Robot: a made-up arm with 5 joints.
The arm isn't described. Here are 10 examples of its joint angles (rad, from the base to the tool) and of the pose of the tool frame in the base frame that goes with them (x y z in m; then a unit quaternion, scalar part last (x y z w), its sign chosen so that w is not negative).
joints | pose
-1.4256 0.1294 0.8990 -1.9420 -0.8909 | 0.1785 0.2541 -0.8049 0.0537 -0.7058 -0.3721 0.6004
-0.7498 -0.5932 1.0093 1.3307 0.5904 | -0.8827 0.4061 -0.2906 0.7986 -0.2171 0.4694 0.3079
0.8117 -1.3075 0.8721 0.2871 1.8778 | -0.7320 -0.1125 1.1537 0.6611 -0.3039 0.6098 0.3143
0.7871 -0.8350 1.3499 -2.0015 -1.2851 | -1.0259 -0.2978 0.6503 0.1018 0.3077 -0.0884 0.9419
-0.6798 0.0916 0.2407 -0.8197 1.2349 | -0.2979 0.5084 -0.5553 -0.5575 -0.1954 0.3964 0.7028
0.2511 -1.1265 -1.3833 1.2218 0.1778 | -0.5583 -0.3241 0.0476 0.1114 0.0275 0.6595 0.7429
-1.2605 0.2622 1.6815 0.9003 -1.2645 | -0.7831 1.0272 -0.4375 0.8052 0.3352 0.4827 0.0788
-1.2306 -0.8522 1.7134 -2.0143 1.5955 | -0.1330 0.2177 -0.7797 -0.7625 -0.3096 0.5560 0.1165
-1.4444 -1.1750 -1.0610 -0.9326 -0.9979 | -0.1481 -0.6741 0.1277 -0.4065 -0.8960 -0.0158 0.1780
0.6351 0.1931 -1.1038 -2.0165 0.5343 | -0.5249 0.2827 0.9765 0.8294 -0.3835 -0.3876 0.1219
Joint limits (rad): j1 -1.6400..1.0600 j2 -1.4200..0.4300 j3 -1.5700..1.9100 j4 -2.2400..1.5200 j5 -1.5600..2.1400
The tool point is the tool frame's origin. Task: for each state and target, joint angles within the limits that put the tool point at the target. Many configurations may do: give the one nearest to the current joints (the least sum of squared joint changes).
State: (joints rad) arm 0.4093 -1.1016 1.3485 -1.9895 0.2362
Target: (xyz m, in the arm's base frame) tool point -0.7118 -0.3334 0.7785
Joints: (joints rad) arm 1.0494 -1.4200 1.7024 -1.6789 -0.1407
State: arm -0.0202 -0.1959 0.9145 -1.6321 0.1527
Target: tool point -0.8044 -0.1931 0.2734
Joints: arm 0.2836 -0.6146 0.6024 -1.8571 -0.0671
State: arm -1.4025 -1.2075 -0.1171 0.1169 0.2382
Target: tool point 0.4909 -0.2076 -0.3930
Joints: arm -1.5278 -1.1461 -0.1177 0.1158 0.2890
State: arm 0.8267 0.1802 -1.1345 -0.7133 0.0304
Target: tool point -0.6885 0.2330 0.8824
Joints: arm 0.4971 0.4300 -1.2038 -1.2774 0.4579
